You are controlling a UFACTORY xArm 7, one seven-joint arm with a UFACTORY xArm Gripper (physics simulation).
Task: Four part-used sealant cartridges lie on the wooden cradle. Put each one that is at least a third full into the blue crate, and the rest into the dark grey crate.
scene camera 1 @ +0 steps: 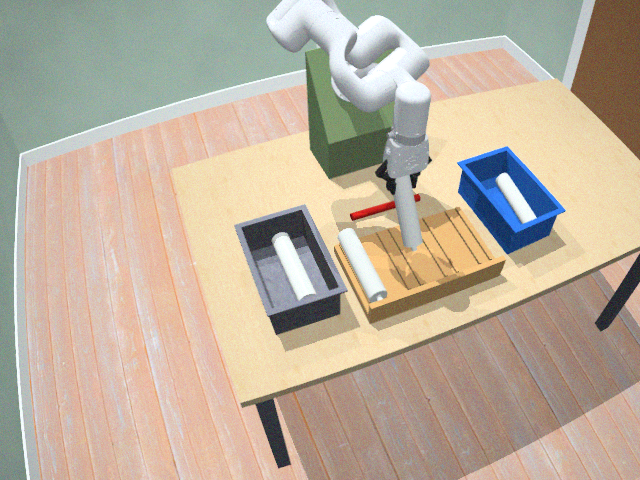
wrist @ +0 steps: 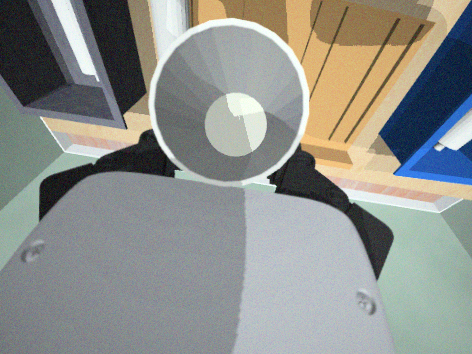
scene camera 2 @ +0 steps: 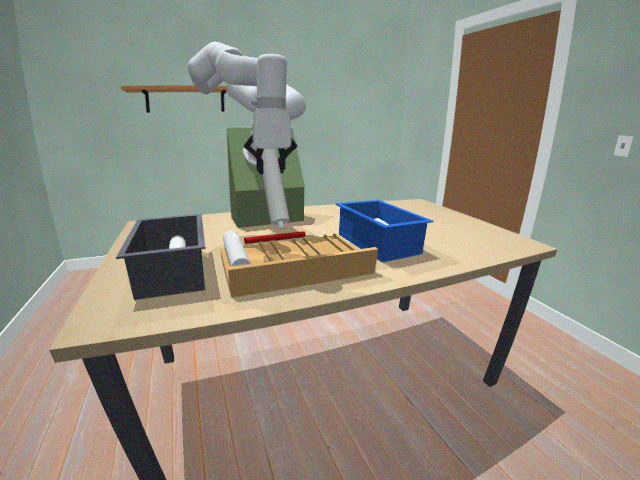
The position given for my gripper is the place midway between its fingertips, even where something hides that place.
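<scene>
I can see my gripper (scene camera 2: 270, 173), which is also visible in scene camera 1 (scene camera 1: 401, 187) and in the wrist view (wrist: 236, 118). There is a blue crate (scene camera 1: 477, 186), and the blue crate appears again in scene camera 2 (scene camera 2: 404, 237). I also see a dark grey crate (scene camera 1: 286, 313) and a wooden cradle (wrist: 364, 35).
</scene>
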